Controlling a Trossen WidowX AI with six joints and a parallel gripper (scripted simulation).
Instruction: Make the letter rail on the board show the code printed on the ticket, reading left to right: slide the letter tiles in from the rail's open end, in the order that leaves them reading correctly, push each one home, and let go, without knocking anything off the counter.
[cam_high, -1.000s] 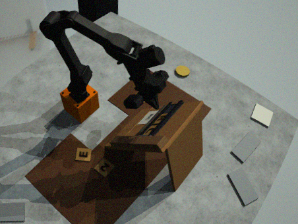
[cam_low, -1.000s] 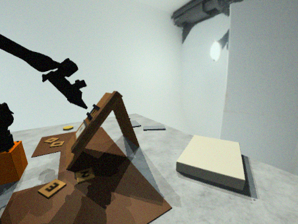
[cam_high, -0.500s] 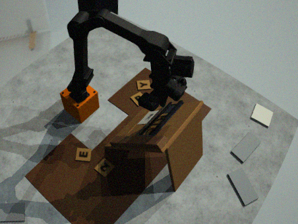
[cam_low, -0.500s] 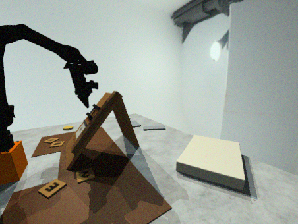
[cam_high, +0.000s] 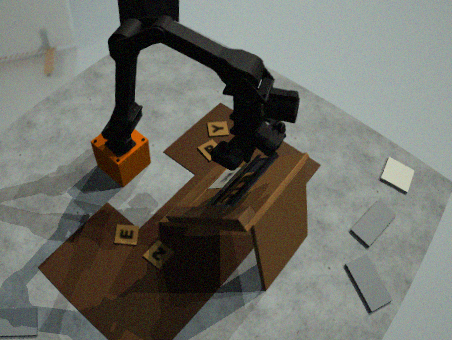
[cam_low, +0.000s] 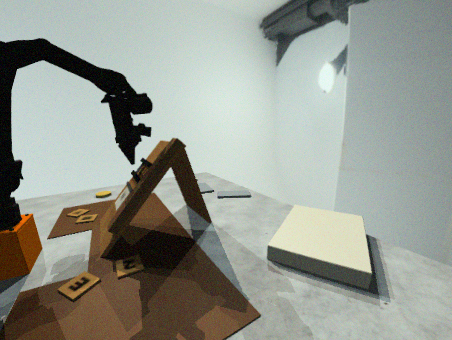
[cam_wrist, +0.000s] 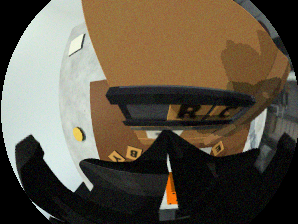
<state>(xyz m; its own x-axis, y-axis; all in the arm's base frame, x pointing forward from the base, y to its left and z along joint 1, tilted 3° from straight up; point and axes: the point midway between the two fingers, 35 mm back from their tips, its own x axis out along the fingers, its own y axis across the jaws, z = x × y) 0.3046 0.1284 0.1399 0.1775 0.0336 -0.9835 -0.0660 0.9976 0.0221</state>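
Now: the letter tile 2 cm ahead of my gripper tip, 3 cm to the right of it and 2 cm below it. Also, from my gripper tip: yellow disc 14 cm behind, 36 cm to the left, 19 cm below; white ticket 4 cm behind, 1 cm to the right, 10 cm below; cream plate 31 cm ahead, 43 cm to the left, 19 cm below.
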